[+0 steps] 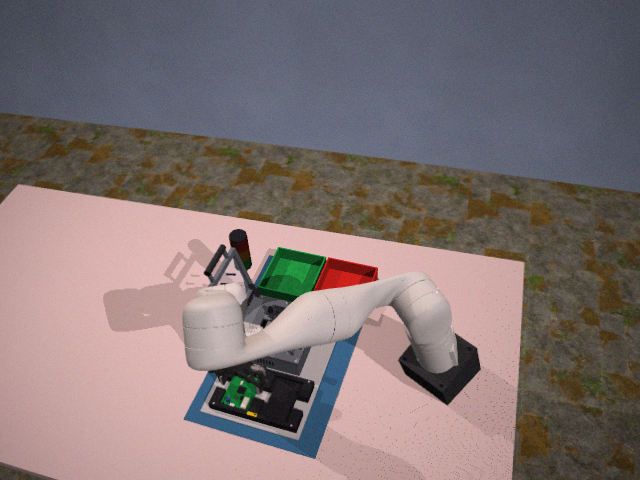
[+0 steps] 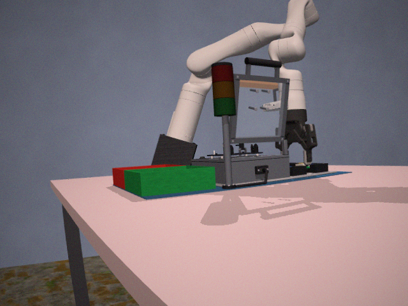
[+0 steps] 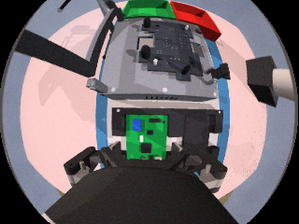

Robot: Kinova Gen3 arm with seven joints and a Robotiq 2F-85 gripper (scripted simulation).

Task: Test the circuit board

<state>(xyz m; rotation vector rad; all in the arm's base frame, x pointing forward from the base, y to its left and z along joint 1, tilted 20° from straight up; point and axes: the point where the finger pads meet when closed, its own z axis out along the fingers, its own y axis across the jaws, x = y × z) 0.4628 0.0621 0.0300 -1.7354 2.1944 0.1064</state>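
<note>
My gripper is now 1 cm above the green circuit board. Round my hand: tester lid: 18 cm to the right, 15 cm above, 5 cm ahead; green bin: 36 cm to the right, 7 cm behind, 2 cm below; red bin: 33 cm to the right, 22 cm behind, 2 cm below.
</note>
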